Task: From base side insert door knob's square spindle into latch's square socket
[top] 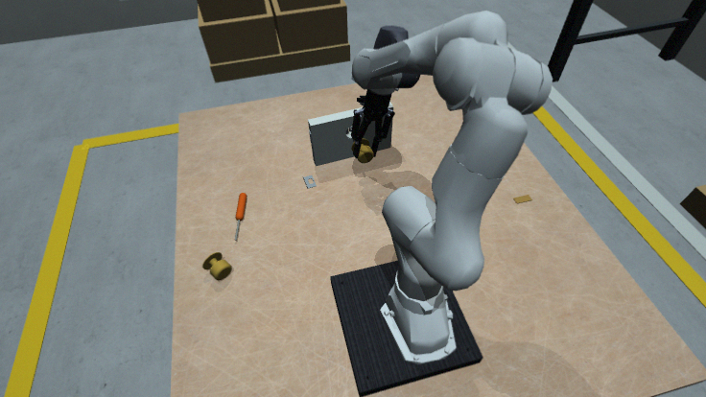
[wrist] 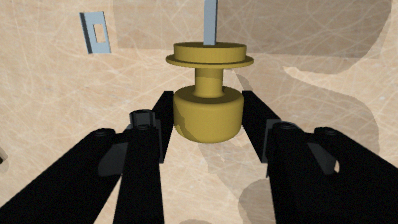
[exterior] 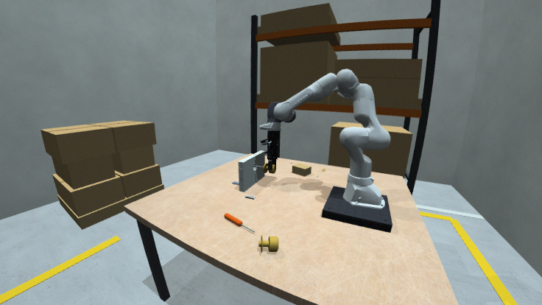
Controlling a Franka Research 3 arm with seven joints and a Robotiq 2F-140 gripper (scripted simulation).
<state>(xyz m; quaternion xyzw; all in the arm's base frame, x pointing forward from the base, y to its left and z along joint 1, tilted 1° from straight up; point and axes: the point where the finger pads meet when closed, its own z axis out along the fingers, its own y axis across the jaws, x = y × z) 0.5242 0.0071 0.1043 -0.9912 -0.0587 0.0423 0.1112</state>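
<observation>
Now: hand 130 mm short of the grey door panel, 20 mm to the right of it and 40 mm above it. The rest, counted from my hand: tan block: 80 mm behind, 330 mm to the right, 120 mm below; then brass knob: 270 mm behind, 520 mm to the left, 120 mm below; then orange screwdriver: 80 mm behind, 450 mm to the left, 130 mm below.
</observation>
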